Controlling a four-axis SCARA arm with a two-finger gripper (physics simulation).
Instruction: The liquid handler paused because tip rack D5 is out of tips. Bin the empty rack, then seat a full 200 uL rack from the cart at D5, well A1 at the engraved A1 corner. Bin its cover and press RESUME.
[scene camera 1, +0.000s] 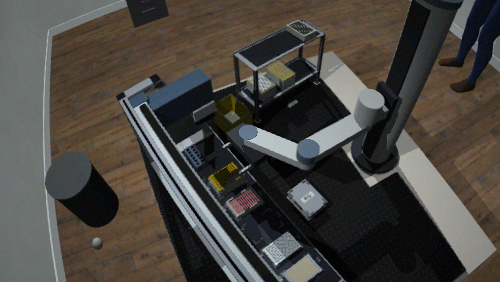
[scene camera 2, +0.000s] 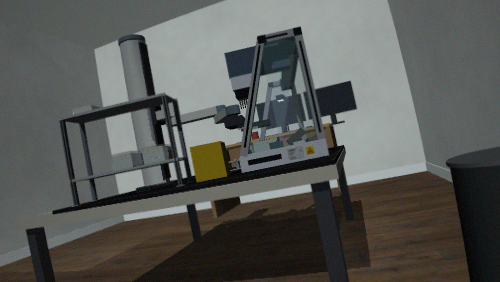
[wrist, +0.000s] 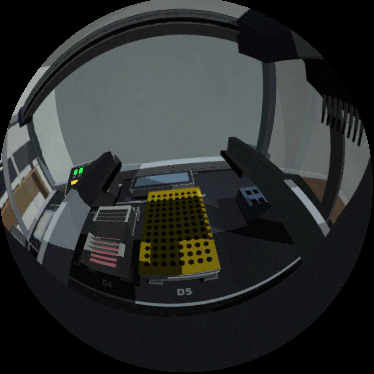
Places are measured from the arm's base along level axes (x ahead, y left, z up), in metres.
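Pixels of known places: gripper, fingertip midpoint: (scene camera 1: 216, 170) (scene camera 2: 270, 122) (wrist: 168, 148); arm's base, origin of the base link: (scene camera 1: 374, 152).
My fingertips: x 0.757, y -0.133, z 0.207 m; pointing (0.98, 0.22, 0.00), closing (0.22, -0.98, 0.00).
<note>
Ahead of a thing's pixels: the offset from my fingertips to its middle. "pt": to the spot under its first point.
A yellow tip rack {dx -0.035, dy -0.004, dz -0.106 m} (scene camera 1: 223, 177) (wrist: 176, 230) with dark holes sits at D5, beside the plate with pink rows {dx -0.060, dy +0.118, dz -0.121 m} (scene camera 1: 243, 201) (wrist: 104, 252) at D4. My gripper (scene camera 1: 236, 157) (wrist: 168, 148) is partly open and empty; its fingers hang above D5, apart from the rack. A yellow bin {dx -0.196, dy -0.318, dz -0.127 m} (scene camera 1: 241, 121) (scene camera 2: 209, 161) stands beside the deck with a pale object {dx -0.196, dy -0.319, dz -0.176 m} (scene camera 1: 231, 116) inside. The cart (scene camera 1: 256, 95) (scene camera 2: 68, 160) holds a white-topped rack {dx -0.385, dy -0.387, dz -0.037 m} (scene camera 1: 261, 85) and a yellow-topped rack {dx -0.512, dy -0.417, dz -0.037 m} (scene camera 1: 281, 74) on its lower shelf, and a pale rack {dx -0.639, dy -0.447, dz +0.171 m} (scene camera 1: 301, 30) on top. Engraved corner letters and RESUME are not readable.
A blue block {pt dx +0.054, dy -0.174, dz -0.102 m} (scene camera 1: 193, 156) (wrist: 253, 197) stands beyond D5. The pipetting head {pt dx -0.031, dy -0.249, dz +0.110 m} (scene camera 2: 243, 95) (wrist: 342, 110) hangs at the bin side of the deck. Frame posts {dx +0.240, dy -0.266, dz +0.077 m} (scene camera 2: 311, 95) and a long top rail border the deck. A grey RG box {dx -0.311, dy +0.205, dz -0.167 m} (scene camera 1: 306, 199) lies on the table.
</note>
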